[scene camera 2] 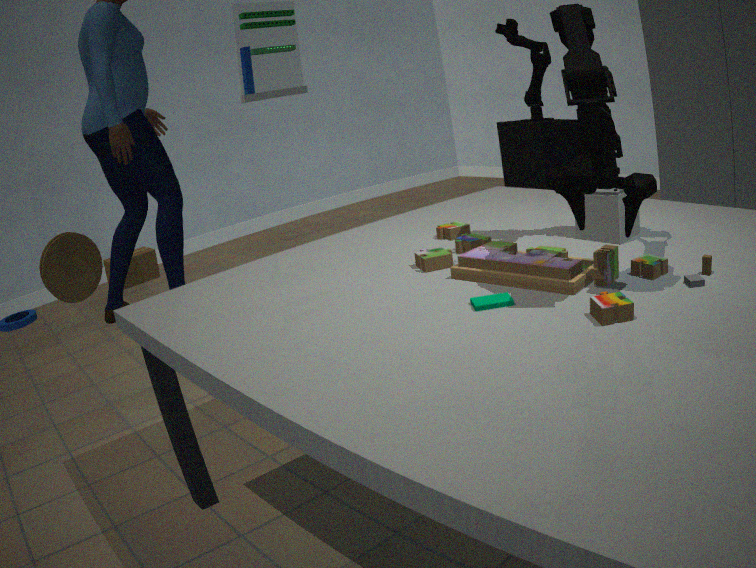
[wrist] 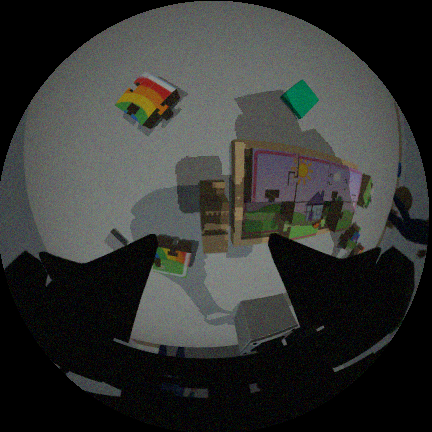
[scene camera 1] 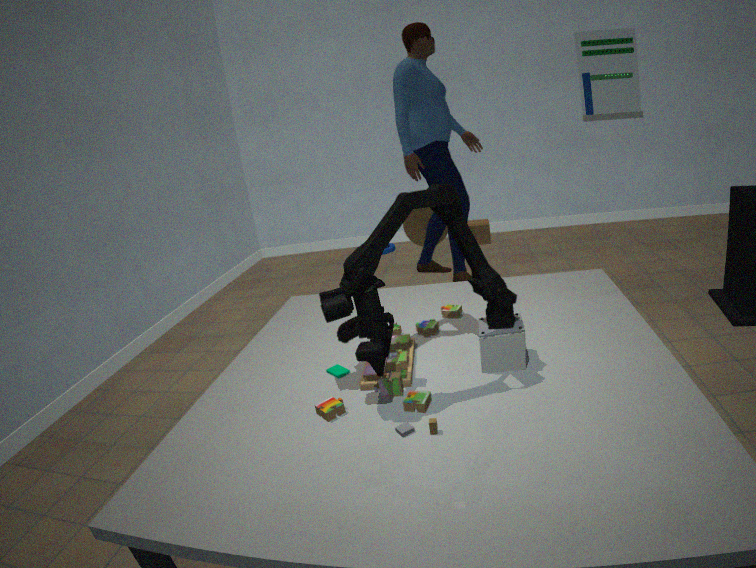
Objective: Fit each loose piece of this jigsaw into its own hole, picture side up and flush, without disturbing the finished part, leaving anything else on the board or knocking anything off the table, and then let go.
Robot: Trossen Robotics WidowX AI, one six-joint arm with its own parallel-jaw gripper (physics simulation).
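My gripper (scene camera 1: pixel 381 370) (scene camera 2: pixel 605 232) (wrist: pixel 213 239) is open and empty, above the table. A thick piece (scene camera 1: pixel 385 389) (scene camera 2: pixel 606 265) (wrist: pixel 215 217) stands on edge beside the near end of the board (scene camera 1: pixel 412 365) (scene camera 2: pixel 513 280) (wrist: pixel 237 200); in the wrist view it shows between the fingertips, lower down. A rainbow piece (scene camera 1: pixel 330 407) (scene camera 2: pixel 611 310) (wrist: pixel 147 100) and a green-and-rainbow piece (scene camera 1: pixel 417 400) (scene camera 2: pixel 649 266) (wrist: pixel 172 265) lie picture side up. Other loose pieces (scene camera 1: pixel 427 327) (scene camera 1: pixel 451 311) (scene camera 2: pixel 472 242) (scene camera 2: pixel 452 230) (scene camera 2: pixel 433 259) lie beyond. The board's lilac-and-green picture (wrist: pixel 275 175) has dark gaps.
A green tile (scene camera 1: pixel 337 370) (scene camera 2: pixel 491 301) (wrist: pixel 300 99) lies beside the board. A grey block (scene camera 1: pixel 404 429) (scene camera 2: pixel 694 280) and a small wooden block (scene camera 1: pixel 433 426) (scene camera 2: pixel 706 264) are near the green-and-rainbow piece. The arm's pale base (scene camera 1: pixel 502 349) (wrist: pixel 265 317) stands on the table. A person (scene camera 1: pixel 421 103) is behind it.
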